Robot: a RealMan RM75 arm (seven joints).
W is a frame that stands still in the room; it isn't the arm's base.
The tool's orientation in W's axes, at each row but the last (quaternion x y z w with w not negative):
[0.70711, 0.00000, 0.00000, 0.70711]
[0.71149, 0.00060, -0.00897, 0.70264]
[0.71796, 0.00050, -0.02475, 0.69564]
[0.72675, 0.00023, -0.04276, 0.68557]
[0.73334, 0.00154, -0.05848, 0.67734]
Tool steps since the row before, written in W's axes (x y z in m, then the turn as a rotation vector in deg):
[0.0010, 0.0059, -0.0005, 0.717, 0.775, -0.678]
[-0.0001, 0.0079, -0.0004, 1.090, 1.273, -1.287]
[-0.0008, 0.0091, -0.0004, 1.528, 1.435, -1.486]
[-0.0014, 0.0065, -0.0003, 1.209, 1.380, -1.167]
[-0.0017, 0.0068, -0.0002, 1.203, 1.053, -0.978]
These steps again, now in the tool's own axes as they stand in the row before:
[0.0010, -0.0005, -0.0059, 0.717, -0.678, -0.775]
[-0.0002, -0.0005, -0.0079, 1.092, -1.288, -1.270]
[-0.0011, -0.0007, -0.0090, 1.532, -1.477, -1.441]
[-0.0018, -0.0008, -0.0064, 1.197, -1.174, -1.384]
[-0.0022, -0.0009, -0.0066, 1.200, -0.960, -1.073]

